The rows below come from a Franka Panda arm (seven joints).
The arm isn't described. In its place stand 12 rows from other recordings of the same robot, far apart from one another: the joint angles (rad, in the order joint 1, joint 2, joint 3, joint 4, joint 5, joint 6, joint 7), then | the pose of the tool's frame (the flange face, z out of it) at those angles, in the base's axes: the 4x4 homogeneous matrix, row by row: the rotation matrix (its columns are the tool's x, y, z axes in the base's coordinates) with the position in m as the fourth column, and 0 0 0 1 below.
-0.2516, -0.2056, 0.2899, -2.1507, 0.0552, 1.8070, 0.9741 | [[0.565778 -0.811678 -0.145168 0.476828], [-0.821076 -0.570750 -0.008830 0.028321], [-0.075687 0.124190 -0.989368 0.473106], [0 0 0 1]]
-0.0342, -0.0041, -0.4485, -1.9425, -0.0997, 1.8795, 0.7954 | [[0.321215 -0.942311 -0.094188 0.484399], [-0.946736 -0.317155 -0.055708 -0.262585], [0.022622 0.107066 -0.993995 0.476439], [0 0 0 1]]
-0.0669, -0.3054, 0.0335, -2.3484, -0.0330, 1.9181, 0.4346 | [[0.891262 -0.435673 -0.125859 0.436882], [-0.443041 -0.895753 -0.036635 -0.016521], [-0.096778 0.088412 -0.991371 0.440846], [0 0 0 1]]
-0.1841, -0.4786, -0.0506, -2.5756, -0.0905, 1.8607, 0.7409 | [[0.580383 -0.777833 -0.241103 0.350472], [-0.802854 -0.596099 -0.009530 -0.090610], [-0.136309 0.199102 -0.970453 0.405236], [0 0 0 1]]
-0.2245, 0.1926, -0.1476, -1.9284, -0.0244, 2.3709, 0.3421 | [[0.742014 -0.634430 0.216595 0.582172], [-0.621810 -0.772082 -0.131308 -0.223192], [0.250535 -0.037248 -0.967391 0.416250], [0 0 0 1]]
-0.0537, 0.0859, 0.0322, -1.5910, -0.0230, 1.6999, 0.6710 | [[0.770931 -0.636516 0.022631 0.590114], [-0.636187 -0.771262 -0.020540 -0.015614], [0.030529 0.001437 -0.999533 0.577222], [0 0 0 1]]
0.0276, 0.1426, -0.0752, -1.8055, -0.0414, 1.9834, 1.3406 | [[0.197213 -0.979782 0.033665 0.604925], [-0.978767 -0.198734 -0.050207 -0.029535], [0.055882 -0.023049 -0.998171 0.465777], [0 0 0 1]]
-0.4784, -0.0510, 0.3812, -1.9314, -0.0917, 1.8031, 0.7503 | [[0.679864 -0.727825 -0.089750 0.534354], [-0.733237 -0.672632 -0.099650 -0.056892], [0.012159 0.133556 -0.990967 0.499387], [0 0 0 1]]
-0.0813, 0.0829, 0.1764, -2.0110, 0.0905, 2.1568, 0.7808 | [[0.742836 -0.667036 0.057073 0.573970], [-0.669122 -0.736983 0.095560 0.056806], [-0.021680 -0.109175 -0.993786 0.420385], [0 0 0 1]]
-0.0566, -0.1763, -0.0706, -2.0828, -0.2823, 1.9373, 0.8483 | [[0.638383 -0.769640 0.011010 0.501062], [-0.743178 -0.620031 -0.251492 -0.084902], [0.200385 0.152366 -0.967797 0.507812], [0 0 0 1]]
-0.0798, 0.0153, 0.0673, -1.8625, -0.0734, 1.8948, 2.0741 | [[-0.473748 -0.880497 0.016947 0.568048], [-0.879094 0.471670 -0.068710 -0.012667], [0.052505 -0.047449 -0.997493 0.505011], [0 0 0 1]]
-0.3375, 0.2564, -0.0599, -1.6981, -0.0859, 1.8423, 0.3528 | [[0.745756 -0.651488 -0.139322 0.572366], [-0.662194 -0.747813 -0.047690 -0.244639], [-0.073118 0.127823 -0.989098 0.434953], [0 0 0 1]]
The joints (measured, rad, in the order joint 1, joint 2, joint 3, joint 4, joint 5, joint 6, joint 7), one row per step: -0.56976, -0.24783, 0.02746, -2.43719, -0.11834, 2.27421, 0.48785; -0.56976, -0.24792, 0.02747, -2.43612, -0.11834, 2.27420, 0.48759; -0.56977, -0.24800, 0.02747, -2.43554, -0.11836, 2.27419, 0.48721; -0.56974, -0.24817, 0.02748, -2.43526, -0.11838, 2.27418, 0.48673; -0.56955, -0.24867, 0.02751, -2.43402, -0.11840, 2.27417, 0.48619; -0.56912, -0.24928, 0.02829, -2.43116, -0.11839, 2.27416, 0.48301; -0.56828, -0.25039, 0.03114, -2.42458, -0.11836, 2.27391, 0.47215; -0.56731, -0.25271, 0.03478, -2.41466, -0.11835, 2.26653, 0.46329; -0.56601, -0.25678, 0.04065, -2.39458, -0.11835, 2.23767, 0.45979; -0.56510, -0.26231, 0.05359, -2.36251, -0.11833, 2.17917, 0.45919; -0.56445, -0.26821, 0.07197, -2.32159, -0.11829, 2.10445, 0.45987; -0.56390, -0.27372, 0.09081, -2.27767, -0.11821, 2.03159, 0.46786; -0.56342, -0.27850, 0.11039, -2.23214, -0.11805, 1.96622, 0.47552; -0.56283, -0.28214, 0.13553, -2.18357, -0.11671, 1.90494, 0.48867; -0.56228, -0.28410, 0.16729, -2.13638, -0.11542, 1.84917, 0.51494; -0.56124, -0.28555, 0.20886, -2.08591, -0.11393, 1.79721, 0.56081; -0.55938, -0.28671, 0.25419, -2.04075, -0.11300, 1.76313, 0.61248; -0.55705, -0.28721, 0.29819, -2.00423, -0.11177, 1.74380, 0.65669
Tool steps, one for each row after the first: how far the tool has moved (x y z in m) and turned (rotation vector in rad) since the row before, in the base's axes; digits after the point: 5 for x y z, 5 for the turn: 0.00023, -0.00013, 0.00053, -0.00061, -0.00095, 0.00027; 0.00012, -0.00008, 0.00030, -0.00036, -0.00050, 0.00038; 0.00006, -0.00001, 0.00021, -0.00026, -0.00030, 0.00053; 0.00029, -0.00005, 0.00080, -0.00094, -0.00139, 0.00077; 0.00087, 0.00014, 0.00159, -0.00205, -0.00244, 0.00435; 0.00222, 0.00070, 0.00351, -0.00482, -0.00453, 0.01436; 0.00238, 0.00100, 0.00493, -0.00411, -0.00223, 0.01256; 0.00294, 0.00174, 0.00840, -0.00086, 0.00617, 0.00751; 0.00382, 0.00449, 0.01190, 0.00400, 0.02149, 0.00779; 0.00459, 0.00685, 0.01489, 0.00507, 0.02858, 0.00943; 0.00462, 0.00735, 0.01655, 0.00251, 0.02373, 0.00242; 0.00500, 0.00798, 0.01783, -0.00136, 0.01626, 0.00407; 0.00639, 0.01097, 0.01913, -0.00450, 0.01030, 0.00413; 0.00734, 0.01463, 0.01806, -0.00766, 0.00697, -0.00180; 0.00904, 0.02023, 0.01937, -0.01348, -0.00103, -0.01050; 0.00961, 0.02322, 0.01785, -0.01833, -0.01356, -0.00876; 0.00875, 0.02356, 0.01441, -0.01707, -0.01878, 0.00009
